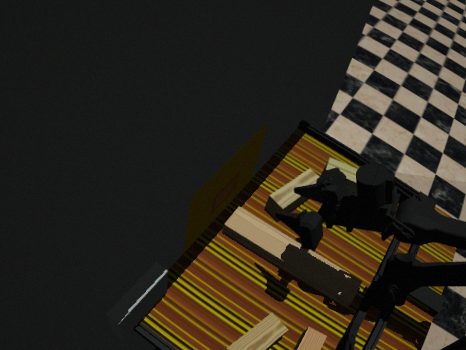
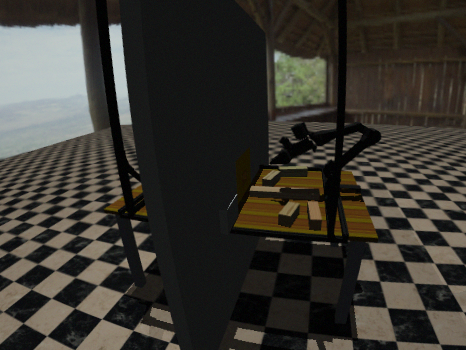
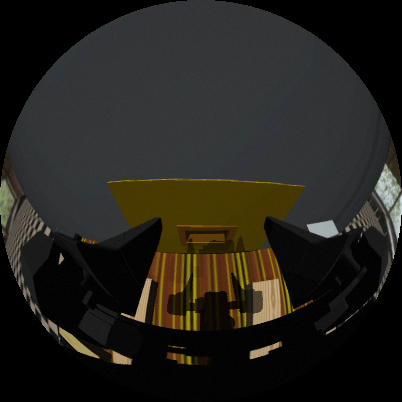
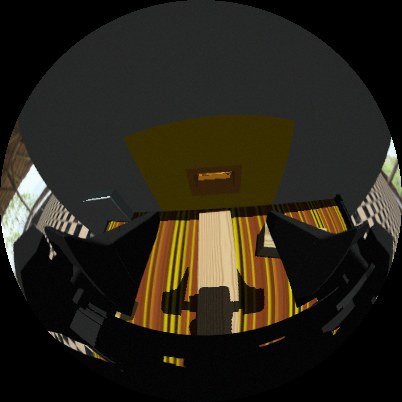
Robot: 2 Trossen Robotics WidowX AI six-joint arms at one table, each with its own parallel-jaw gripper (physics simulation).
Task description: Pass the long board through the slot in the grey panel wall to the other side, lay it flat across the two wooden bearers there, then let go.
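Places are measured from the left arm's base along level axes (x right, y ahead, z up), in centimetres.
Where they show: left gripper, fingertip midpoint: (image 3: 214, 222); right gripper, fingertip midpoint: (image 1: 285, 201) (image 2: 270, 162) (image 4: 214, 216); right arm's base, link origin: (image 1: 382, 297).
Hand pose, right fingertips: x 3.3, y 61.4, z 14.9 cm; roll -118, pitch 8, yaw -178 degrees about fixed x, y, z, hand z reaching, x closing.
After its pixels a point has its place.
The long pale board (image 1: 260, 232) @(x 3.7, y 59.1, z 1.3 cm) (image 2: 265, 191) @(x 6.8, y 59.4, z 1.2 cm) (image 4: 214, 245) @(x 4.1, y 58.7, z 1.3 cm) lies flat on the striped table on the right arm's side, one end towards the wall. My right gripper (image 1: 288, 203) @(x 3.3, y 61.4, z 14.9 cm) (image 4: 214, 216) @(x 3.3, y 61.4, z 14.9 cm) is open and empty above it, its shadow on the board. The slot's brown frame (image 3: 181, 234) @(x -0.8, y 43.1, z 7.3 cm) (image 4: 215, 190) @(x 3.5, y 48.4, z 4.2 cm) sits in a yellow panel on the grey wall (image 2: 200, 100) @(x 50.0, y 48.2, z 47.3 cm) (image 3: 200, 100) @(x 1.8, y 43.3, z 26.9 cm) (image 4: 200, 60) @(x 3.0, y 48.3, z 27.3 cm). My left gripper (image 3: 214, 222) @(x 3.1, y 37.5, z 18.9 cm) is open and empty on the other side, facing the slot. Two wooden bearers, one at left (image 3: 145, 302) @(x -7.6, y 30.4, z 1.9 cm) and one at right (image 3: 270, 295) @(x 16.2, y 30.6, z 1.9 cm), lie there apart, partly hidden by the gripper.
Beside the board lie loose wooden blocks: two on one side (image 2: 271, 177) @(x -7.7, y 60.2, z 3.1 cm) (image 2: 293, 171) @(x -24.2, y 70.8, z 1.3 cm) and two on the other (image 2: 289, 213) @(x 30.1, y 72.8, z 2.8 cm) (image 2: 314, 215) @(x 29.8, y 82.5, z 2.5 cm). A grey block (image 2: 230, 212) @(x 37.5, y 51.2, z 5.1 cm) (image 3: 322, 228) @(x 33.3, y 41.1, z 8.1 cm) (image 4: 107, 207) @(x 31.1, y 51.3, z 4.4 cm) juts from the wall. Dark posts (image 2: 341, 75) @(x 38.0, y 88.3, z 53.6 cm) rise at the table edges.
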